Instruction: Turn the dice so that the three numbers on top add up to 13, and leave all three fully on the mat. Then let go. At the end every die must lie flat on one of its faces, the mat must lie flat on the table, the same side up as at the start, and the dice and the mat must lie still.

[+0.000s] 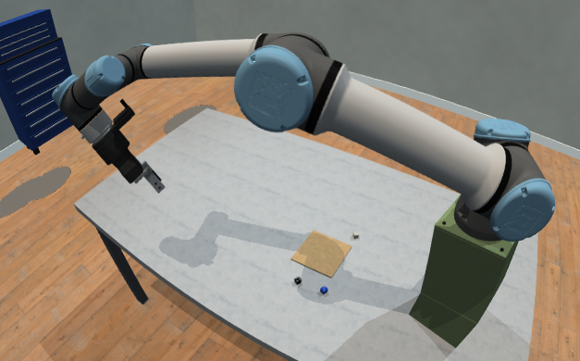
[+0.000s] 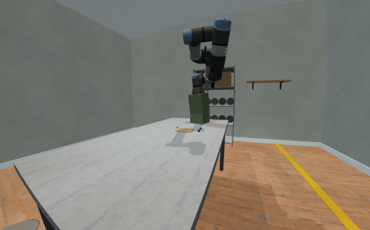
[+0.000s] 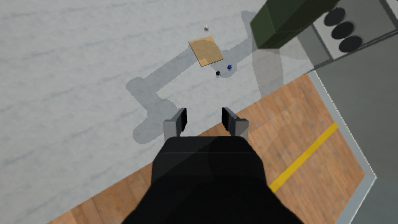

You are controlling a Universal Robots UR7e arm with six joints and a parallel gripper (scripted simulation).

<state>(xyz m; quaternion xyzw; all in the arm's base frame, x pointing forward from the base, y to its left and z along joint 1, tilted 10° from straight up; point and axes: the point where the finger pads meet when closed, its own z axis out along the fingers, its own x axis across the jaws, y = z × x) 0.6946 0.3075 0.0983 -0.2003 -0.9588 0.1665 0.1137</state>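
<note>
Right now my hand is 420 mm to the left of the white die, 360 mm past it and 350 mm above it. From my hand the other things lie so: blue die: 380 mm behind, 350 mm below, 180 mm to the right; then tan mat: 350 mm below, 300 mm to the right, 300 mm behind; then black die: 350 mm below, 300 mm behind, 170 mm to the right.
</note>
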